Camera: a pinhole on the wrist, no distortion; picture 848 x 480 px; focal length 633.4 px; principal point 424.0 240.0 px. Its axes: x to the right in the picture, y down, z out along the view. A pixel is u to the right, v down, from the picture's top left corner.
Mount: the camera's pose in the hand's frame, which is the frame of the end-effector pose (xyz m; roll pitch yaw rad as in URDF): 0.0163 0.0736 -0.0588 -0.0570 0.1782 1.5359
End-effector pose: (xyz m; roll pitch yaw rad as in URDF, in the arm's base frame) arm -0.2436 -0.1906 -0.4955 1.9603 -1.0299 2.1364
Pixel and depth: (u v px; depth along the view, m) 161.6 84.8 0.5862
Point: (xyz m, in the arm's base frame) 0.0199 0.3300 -0.5329
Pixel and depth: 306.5 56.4 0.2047
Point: -0.1155 -0.0787 -0.4366
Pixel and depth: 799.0 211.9 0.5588
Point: 0.3840 -0.0787 -0.3222
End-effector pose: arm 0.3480 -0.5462 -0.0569 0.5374 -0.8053 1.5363
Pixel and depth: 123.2 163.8 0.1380
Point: 0.3633 -0.5981 0.0252
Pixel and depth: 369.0 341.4 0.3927
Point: 0.4105 -0.8408 0.1302
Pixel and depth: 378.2 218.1 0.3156
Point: 0.3802 -0.7384 0.1410
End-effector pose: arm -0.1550 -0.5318 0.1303 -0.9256 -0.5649 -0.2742
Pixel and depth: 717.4 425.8 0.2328
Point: -0.0894 -0.2889 0.0224
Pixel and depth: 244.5 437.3 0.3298
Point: -0.2423 -0.2511 0.1845
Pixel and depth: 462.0 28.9 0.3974
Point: 0.0134 -0.1982 0.2583
